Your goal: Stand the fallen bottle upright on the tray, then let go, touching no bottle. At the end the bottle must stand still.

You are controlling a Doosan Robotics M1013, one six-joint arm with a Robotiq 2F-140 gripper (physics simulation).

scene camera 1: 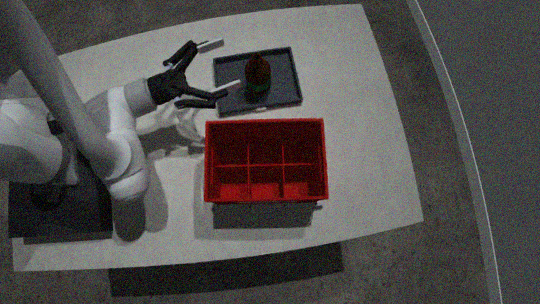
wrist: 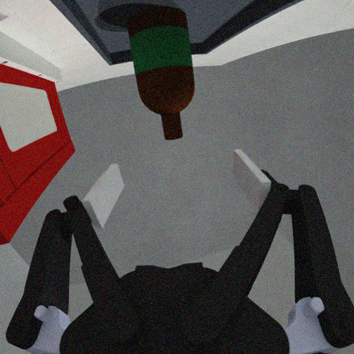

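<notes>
The bottle, brown with a green band, stands upright on the dark tray. In the wrist view its base is at the top, on the tray, and its neck points down the picture. My gripper is open with nothing between its fingers. In the scene view it is left of the bottle, its fingertips near the tray's left edge. In the wrist view a gap shows between the bottle's neck and both finger pads.
A red crate with several compartments stands on the pale table, close beside the tray's near side. A black box is at the left, partly under the arm. The table's far edge runs behind the tray.
</notes>
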